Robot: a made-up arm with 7 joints.
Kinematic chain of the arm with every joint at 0, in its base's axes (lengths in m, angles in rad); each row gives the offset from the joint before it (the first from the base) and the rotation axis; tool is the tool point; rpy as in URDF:
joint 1: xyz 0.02 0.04 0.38 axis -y
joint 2: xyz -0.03 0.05 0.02 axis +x
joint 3: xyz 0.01 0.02 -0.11 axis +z
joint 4: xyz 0 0.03 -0.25 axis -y
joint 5: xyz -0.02 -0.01 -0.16 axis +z
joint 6: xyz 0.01 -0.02 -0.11 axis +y
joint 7: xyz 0.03 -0.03 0 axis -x
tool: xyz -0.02 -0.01 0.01 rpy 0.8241 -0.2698 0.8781
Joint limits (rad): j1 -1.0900..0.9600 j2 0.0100..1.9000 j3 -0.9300..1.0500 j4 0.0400..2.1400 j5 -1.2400..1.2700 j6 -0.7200..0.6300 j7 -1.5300..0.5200
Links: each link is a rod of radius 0.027 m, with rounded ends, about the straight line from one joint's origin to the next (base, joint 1, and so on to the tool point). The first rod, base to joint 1, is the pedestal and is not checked.
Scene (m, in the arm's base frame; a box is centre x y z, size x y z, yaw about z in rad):
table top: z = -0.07
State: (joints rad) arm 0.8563 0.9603 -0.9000 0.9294 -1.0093 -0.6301 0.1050
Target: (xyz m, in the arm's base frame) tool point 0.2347 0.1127 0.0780
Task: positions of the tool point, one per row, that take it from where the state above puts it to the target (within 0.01 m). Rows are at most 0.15 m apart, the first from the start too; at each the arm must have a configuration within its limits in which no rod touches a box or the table.
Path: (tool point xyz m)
1: 0.3753 0.3812 0.1167
2: 0.3499 0.2802 0.0814
3: 0.2998 0.1879 0.0674
4: 0.2347 0.1127 0.0780

